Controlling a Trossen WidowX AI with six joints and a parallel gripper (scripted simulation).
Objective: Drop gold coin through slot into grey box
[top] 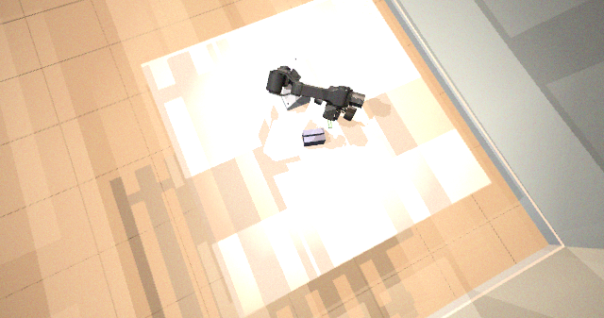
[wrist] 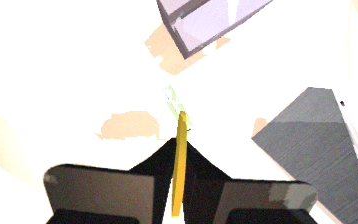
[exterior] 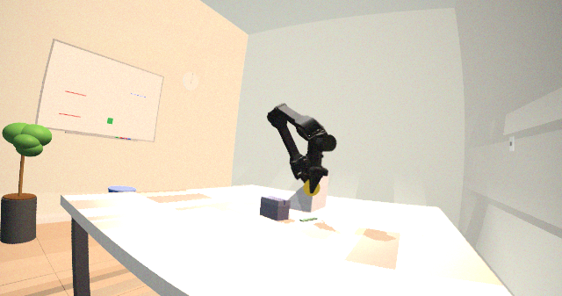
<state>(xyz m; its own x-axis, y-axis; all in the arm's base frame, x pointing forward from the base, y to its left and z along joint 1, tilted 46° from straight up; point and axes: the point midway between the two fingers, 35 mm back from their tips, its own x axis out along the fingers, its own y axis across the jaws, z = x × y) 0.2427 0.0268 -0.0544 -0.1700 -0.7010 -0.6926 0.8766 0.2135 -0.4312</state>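
The gold coin is 20 mm above my gripper tip.
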